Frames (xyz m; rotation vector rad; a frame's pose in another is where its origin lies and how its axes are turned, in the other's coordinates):
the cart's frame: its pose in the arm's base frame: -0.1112 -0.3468 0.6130 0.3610 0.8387 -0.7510
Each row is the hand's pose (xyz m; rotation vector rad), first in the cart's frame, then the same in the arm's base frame.
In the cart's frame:
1: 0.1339 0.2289 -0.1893 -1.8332 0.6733 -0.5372
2: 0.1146 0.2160 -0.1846 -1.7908 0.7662 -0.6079
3: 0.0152 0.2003 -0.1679 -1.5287 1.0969 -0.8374
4: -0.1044 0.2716 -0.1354 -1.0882 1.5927 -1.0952
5: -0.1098 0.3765 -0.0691 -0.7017 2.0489 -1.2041
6: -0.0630 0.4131 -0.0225 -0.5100 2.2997 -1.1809
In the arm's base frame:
1: 0.0112 -0.1427 0.3904 -1.3705 1.9250 -0.0581
2: -0.0041 -0.1456 0.4083 -1.3477 2.0264 -0.1191
3: -0.0499 -0.1208 0.4960 -1.1455 2.3834 -0.3916
4: -0.0332 -0.0355 0.6096 -0.7260 2.8926 -0.7433
5: 0.0758 0.0022 0.6558 0.2055 -2.7231 0.7386
6: 0.1477 -0.0200 0.6489 -0.0399 -2.5645 0.6300

